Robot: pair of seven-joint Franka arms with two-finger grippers.
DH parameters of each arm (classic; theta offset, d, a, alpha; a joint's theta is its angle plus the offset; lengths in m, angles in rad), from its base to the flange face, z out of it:
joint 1: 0 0.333 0 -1.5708
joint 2: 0 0 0 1.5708
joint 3: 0 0.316 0.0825 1.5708
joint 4: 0 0 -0.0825 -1.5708
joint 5: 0 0.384 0 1.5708
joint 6: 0 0 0.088 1.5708
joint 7: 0 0.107 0 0
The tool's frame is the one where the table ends.
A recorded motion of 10 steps. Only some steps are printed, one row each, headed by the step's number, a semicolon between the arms.
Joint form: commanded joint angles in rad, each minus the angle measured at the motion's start. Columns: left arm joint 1, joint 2, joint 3, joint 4, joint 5, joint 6, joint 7; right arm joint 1, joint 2, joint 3, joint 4, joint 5, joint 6, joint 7.
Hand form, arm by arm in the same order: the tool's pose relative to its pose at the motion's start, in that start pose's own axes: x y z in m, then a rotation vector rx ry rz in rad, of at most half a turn. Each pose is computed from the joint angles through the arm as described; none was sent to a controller.
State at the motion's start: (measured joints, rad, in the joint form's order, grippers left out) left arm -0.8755 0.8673 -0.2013 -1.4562 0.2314 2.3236 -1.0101; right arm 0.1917 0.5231 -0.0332 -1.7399 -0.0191 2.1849 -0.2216
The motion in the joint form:
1: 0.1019 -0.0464 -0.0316 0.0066 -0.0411 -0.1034 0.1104; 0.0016 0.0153 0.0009 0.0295 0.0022 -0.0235 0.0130
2: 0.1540 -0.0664 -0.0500 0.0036 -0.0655 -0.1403 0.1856; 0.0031 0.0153 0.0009 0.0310 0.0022 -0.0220 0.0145
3: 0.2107 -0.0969 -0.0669 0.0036 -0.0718 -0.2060 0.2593; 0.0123 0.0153 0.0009 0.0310 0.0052 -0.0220 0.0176
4: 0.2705 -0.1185 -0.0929 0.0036 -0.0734 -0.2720 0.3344; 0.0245 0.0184 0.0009 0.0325 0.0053 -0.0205 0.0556
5: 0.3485 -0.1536 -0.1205 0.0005 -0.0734 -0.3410 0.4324; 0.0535 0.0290 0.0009 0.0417 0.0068 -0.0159 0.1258
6: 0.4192 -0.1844 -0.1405 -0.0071 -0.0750 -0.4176 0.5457; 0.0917 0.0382 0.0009 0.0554 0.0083 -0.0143 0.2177
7: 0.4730 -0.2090 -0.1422 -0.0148 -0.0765 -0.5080 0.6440; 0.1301 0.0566 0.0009 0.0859 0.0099 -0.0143 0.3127
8: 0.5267 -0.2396 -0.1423 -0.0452 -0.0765 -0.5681 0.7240; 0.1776 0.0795 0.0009 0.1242 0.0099 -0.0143 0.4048
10: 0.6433 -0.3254 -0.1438 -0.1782 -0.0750 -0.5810 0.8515; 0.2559 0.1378 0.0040 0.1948 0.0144 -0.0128 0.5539
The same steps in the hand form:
1: 0.0418 -0.0390 -0.0288 0.0139 -0.0593 0.0020; 0.0052 -0.0006 -0.0011 0.0034 -0.0087 0.0118
2: 0.0592 -0.0591 -0.0400 0.0065 -0.0913 0.0244; 0.0060 -0.0014 -0.0020 0.0026 -0.0058 0.0119
3: 0.0781 -0.0847 -0.0575 0.0198 -0.1205 0.0525; 0.0074 -0.0075 -0.0022 0.0043 -0.0051 0.0075
4: 0.0926 -0.1095 -0.0699 0.0312 -0.1593 0.0891; 0.0096 -0.0153 -0.0012 0.0031 -0.0052 0.0333
5: 0.1127 -0.1445 -0.0905 0.0348 -0.1913 0.1343; 0.0160 -0.0339 0.0008 0.0010 -0.0015 0.0753
6: 0.1268 -0.1808 -0.1050 0.0441 -0.2384 0.1968; 0.0236 -0.0586 -0.0001 -0.0017 0.0054 0.1299
7: 0.1355 -0.2178 -0.1128 0.0676 -0.3044 0.2462; 0.0341 -0.0836 -0.0021 -0.0037 0.0185 0.1873
8: 0.1395 -0.2547 -0.1171 0.0822 -0.3606 0.2785; 0.0458 -0.1154 -0.0046 -0.0059 0.0354 0.2317
10: 0.1359 -0.3288 -0.1170 0.0842 -0.4213 0.3097; 0.0628 -0.1721 0.0025 -0.0018 0.0511 0.3015

